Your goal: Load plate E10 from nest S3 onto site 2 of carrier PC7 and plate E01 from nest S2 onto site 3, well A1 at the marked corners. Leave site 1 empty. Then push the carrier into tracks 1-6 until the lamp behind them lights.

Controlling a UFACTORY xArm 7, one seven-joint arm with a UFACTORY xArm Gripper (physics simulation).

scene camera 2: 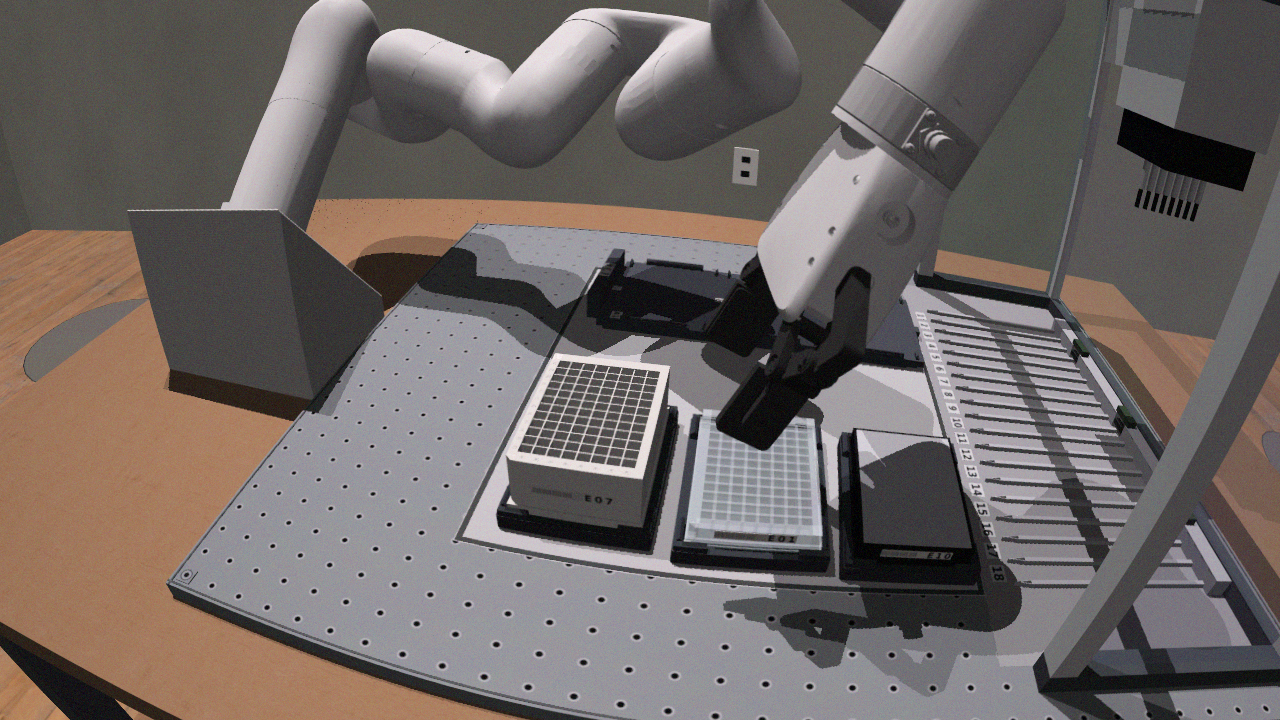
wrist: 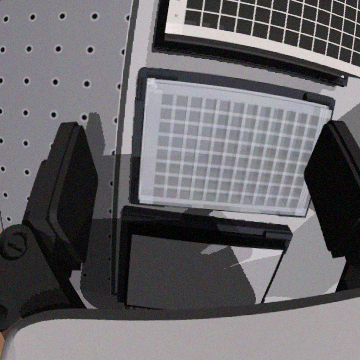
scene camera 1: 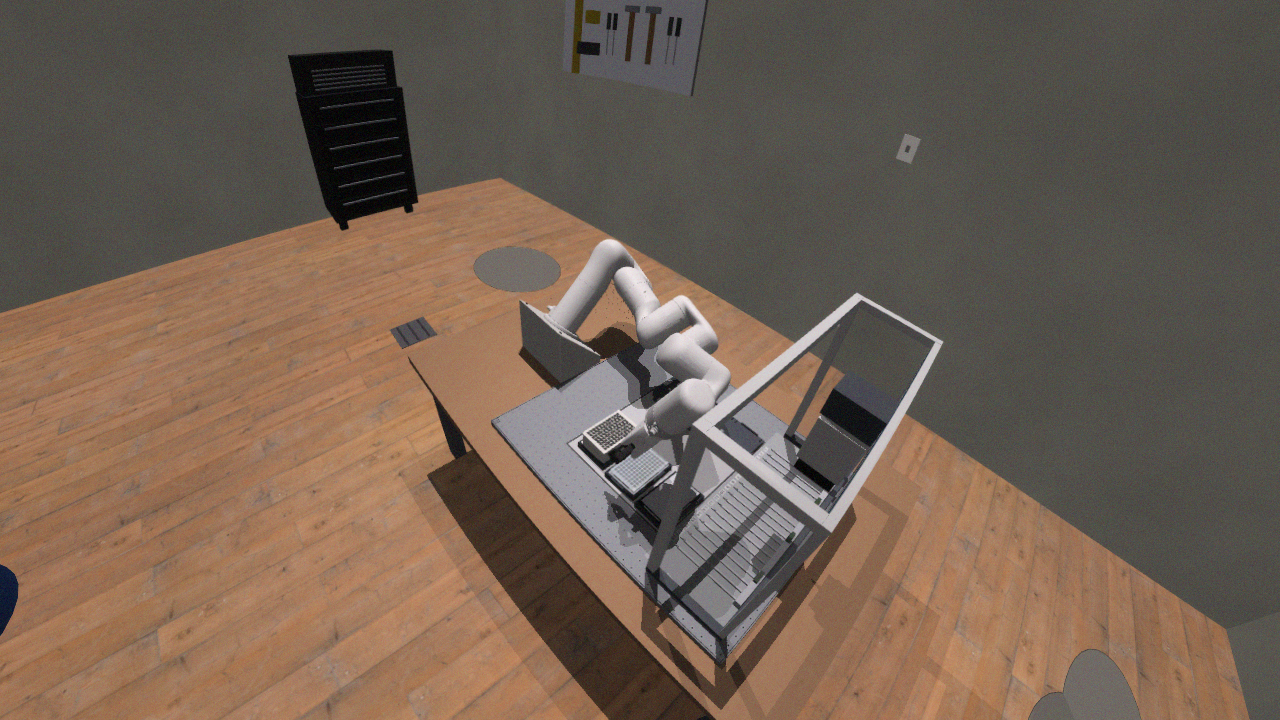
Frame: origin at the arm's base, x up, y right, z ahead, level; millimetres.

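Seen in the pictures: gripper, between the fingertips: (scene camera 2: 731, 387) (wrist: 206, 146) (scene camera 1: 625, 446); arm's base, origin of its link: (scene camera 2: 255, 253) (scene camera 1: 560, 327).
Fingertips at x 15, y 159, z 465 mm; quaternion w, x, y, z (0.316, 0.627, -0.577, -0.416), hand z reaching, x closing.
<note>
Offsets run from my fingertips to a thing's middle. "spot": to the spot under its first point.
Plate E10 @[dx -88, dy -29, dz +135 mm] (scene camera 1: 671, 503) (scene camera 2: 913, 492) (wrist: 182, 270), a low dark-grey plate partly in shadow, sits in the right-hand nest in scene camera 2. Plate E01 @[dx -88, dy -34, dz +25 mm] (scene camera 1: 638, 471) (scene camera 2: 760, 505) (wrist: 230, 155), clear with a well grid, sits in the middle nest. My gripper (scene camera 2: 755, 371) (wrist: 206, 146) is open and empty above E01, its fingers beyond the plate's two short ends in the wrist view. Carrier PC7 @[dx -92, dy -302, dz +25 mm] (scene camera 2: 666, 291) lies dark behind the nests, partly hidden by my gripper; its visible left part bears no plate. The numbered tracks (scene camera 1: 733, 528) (scene camera 2: 1029, 380) lie at the right.
A tall white block E07 @[dx -74, dy -39, dz -85 mm] (scene camera 1: 610, 434) (scene camera 2: 586, 483) (wrist: 275, 25) stands in the left nest, beside E01. A frame (scene camera 1: 816, 510) (scene camera 2: 1172, 447) rises around the tracks, with a pipetting head @[dx +171, dy -163, dz +361 mm] (scene camera 2: 1186, 152) hanging inside. Small dark-green blocks @[spot: dx -87, dy -157, dz +395 mm] (scene camera 2: 1125, 418) sit behind the tracks.
</note>
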